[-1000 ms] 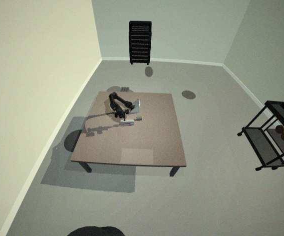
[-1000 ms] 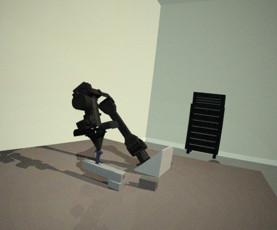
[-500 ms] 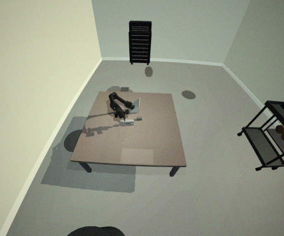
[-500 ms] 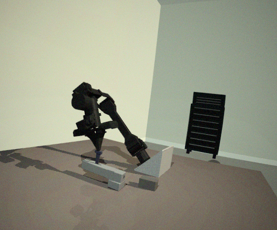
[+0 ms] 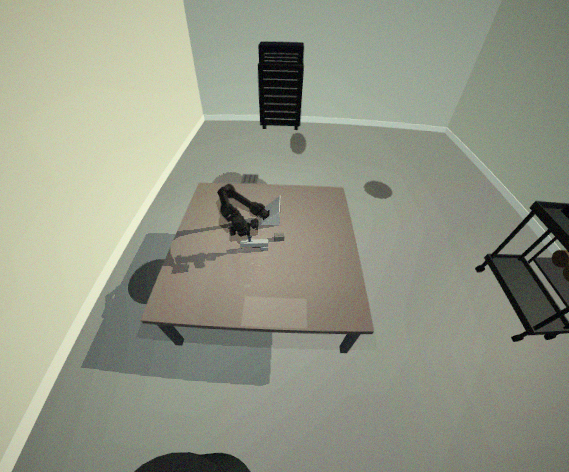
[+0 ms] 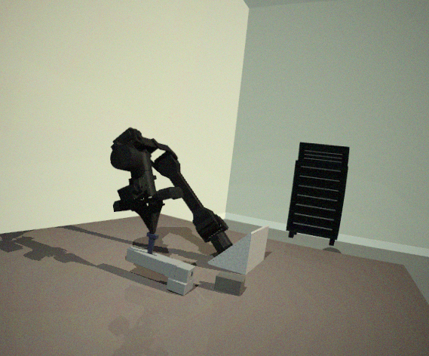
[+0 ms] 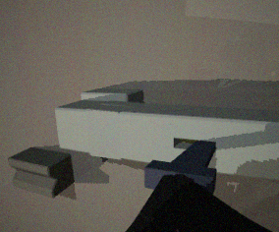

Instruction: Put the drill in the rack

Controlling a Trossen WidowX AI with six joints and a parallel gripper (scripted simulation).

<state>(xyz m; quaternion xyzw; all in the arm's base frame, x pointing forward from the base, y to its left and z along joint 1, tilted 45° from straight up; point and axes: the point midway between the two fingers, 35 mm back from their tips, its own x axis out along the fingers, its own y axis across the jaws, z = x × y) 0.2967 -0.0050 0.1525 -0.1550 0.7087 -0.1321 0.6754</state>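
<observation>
The grey block is 90 mm behind my gripper tip, 190 mm to the left of it and 110 mm below it. From my gripper tip the other things lie so: housing block: 30 mm to the left, 80 mm below; dark blue t-shaped key: 30 mm below.
</observation>
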